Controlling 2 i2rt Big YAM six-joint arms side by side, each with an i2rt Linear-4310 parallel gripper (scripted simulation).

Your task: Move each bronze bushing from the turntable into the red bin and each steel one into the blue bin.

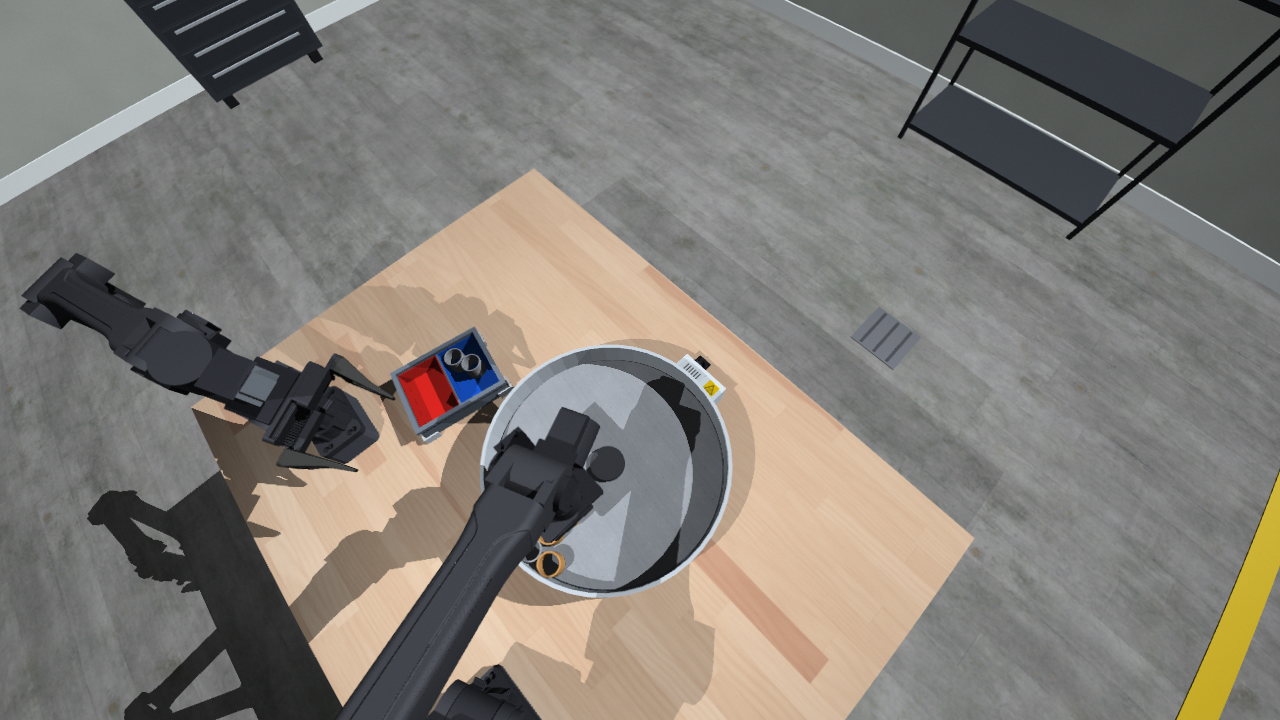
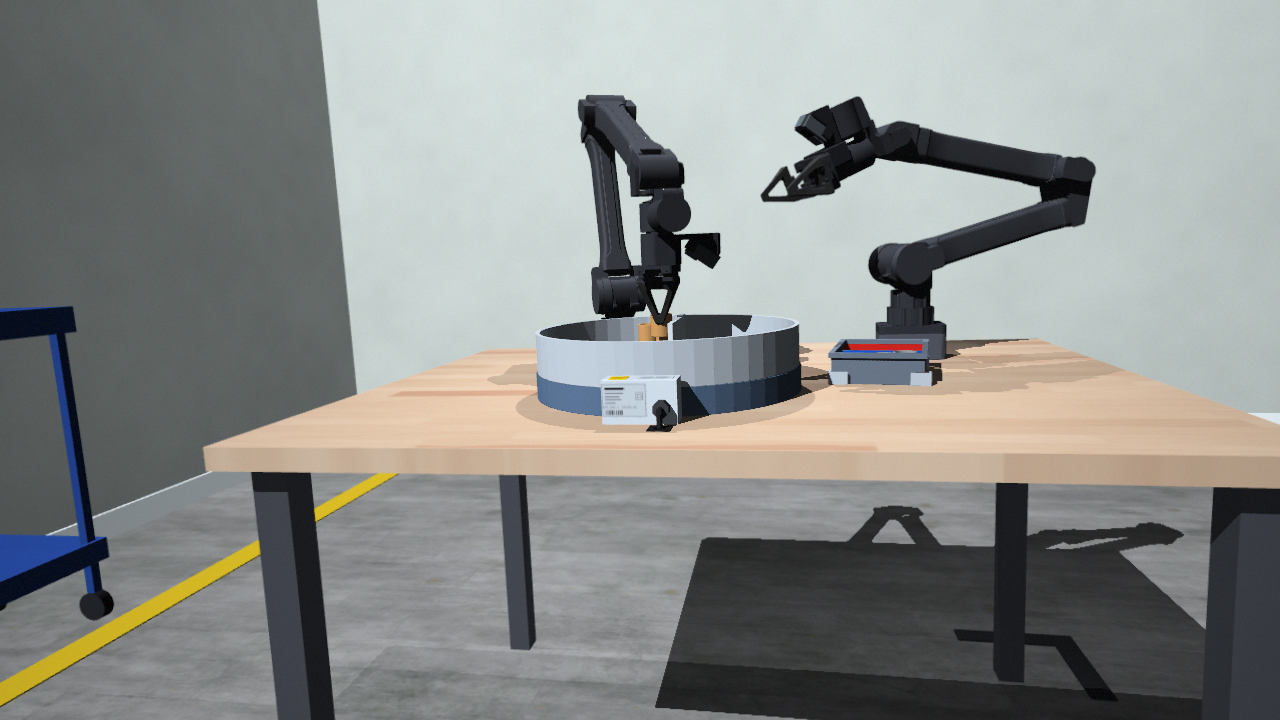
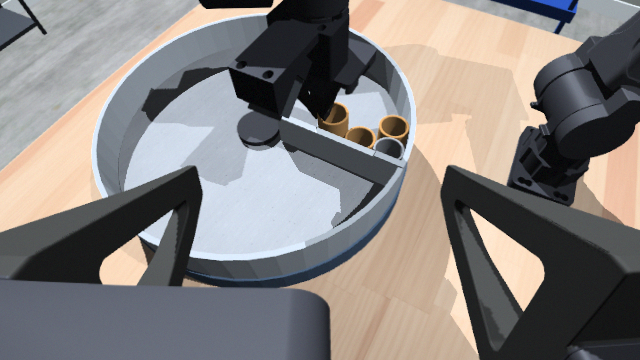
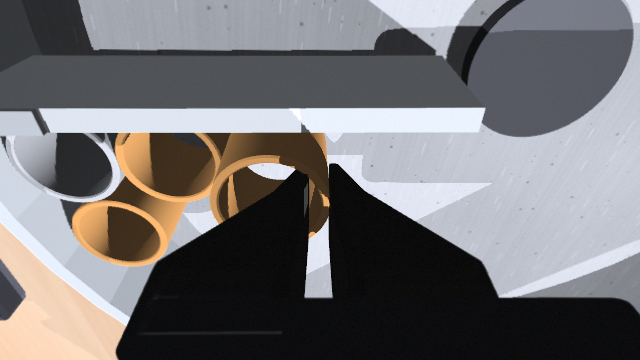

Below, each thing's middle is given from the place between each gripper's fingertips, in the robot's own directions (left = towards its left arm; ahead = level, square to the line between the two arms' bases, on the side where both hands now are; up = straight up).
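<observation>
With my right gripper [image 2: 659,323], I'm 90 mm above the red bin [image 1: 425,386], 370 mm to the right of it and 100 mm past it. Counting from that right hand, the blue bin [image 1: 465,386] is 90 mm below, 360 mm to the left and 20 mm behind, while the grey tray [image 2: 863,368] is 80 mm below, 360 mm to the left and 60 mm behind.
As for my left gripper [image 1: 376,433], it's 290 mm above the grey tray, 170 mm to the right of it and 70 mm short of it. From my left hand, you'd find the red bin 300 mm below, 180 mm to the left and 30 mm ahead, and the blue bin 300 mm below as well, 170 mm to the left and 120 mm ahead.
</observation>
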